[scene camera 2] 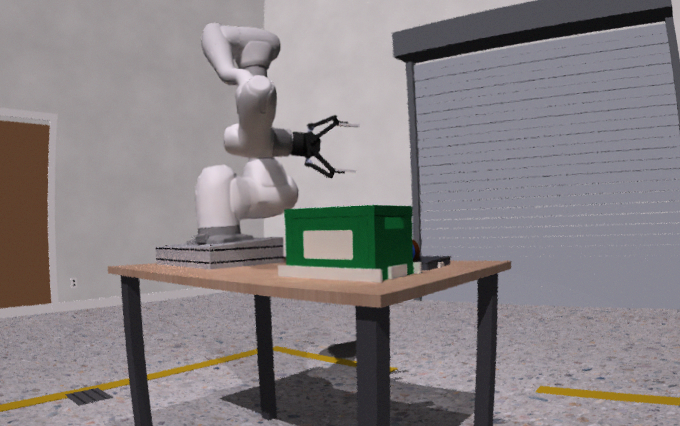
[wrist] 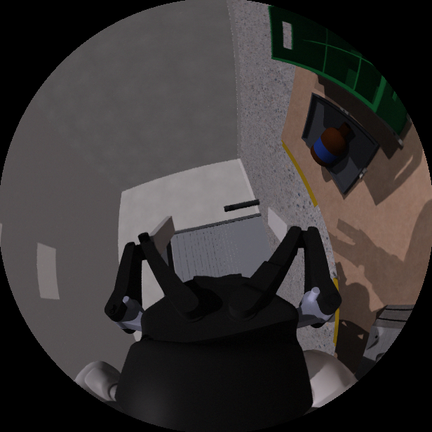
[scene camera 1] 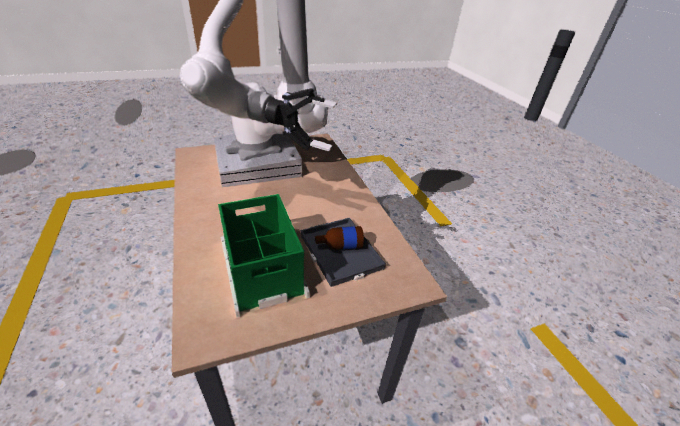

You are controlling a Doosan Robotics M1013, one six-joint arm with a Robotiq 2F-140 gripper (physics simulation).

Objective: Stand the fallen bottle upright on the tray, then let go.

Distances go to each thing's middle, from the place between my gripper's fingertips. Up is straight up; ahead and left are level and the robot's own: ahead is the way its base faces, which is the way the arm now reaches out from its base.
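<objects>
I see the brown bottle [wrist: 331, 143], and it is 33 cm below my hand, 14 cm ahead of it and 2 cm to the right of it.
</objects>
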